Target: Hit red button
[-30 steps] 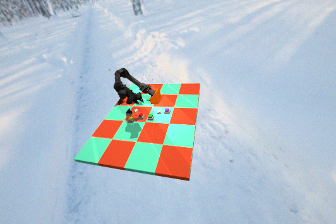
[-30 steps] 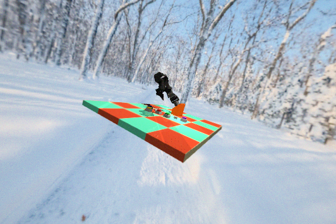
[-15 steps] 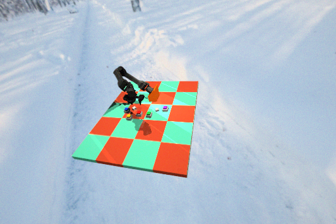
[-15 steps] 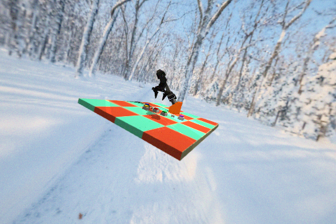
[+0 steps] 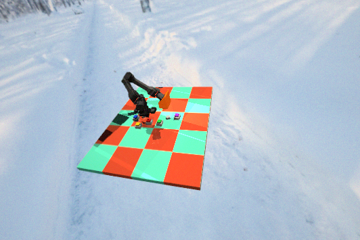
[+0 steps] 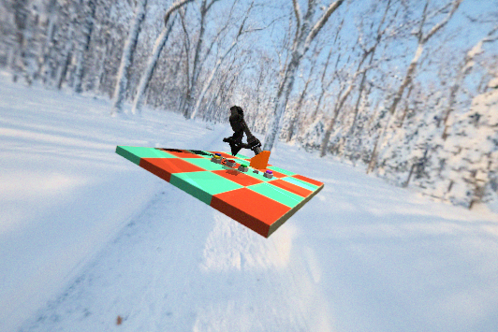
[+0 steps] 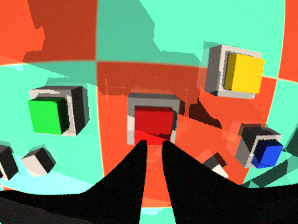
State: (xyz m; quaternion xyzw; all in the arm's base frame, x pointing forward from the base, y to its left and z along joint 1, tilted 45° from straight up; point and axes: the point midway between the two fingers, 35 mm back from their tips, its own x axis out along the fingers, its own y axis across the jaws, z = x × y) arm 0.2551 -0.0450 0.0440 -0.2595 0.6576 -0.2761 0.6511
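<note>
My gripper tip is 30 mm above the red button. The rest, counted from my gripper tip: green button (100 mm to the left, 30 mm below, 10 mm ahead); blue button (150 mm to the right, 40 mm behind, 30 mm below); yellow button (80 mm to the right, 50 mm ahead, 30 mm below).
</note>
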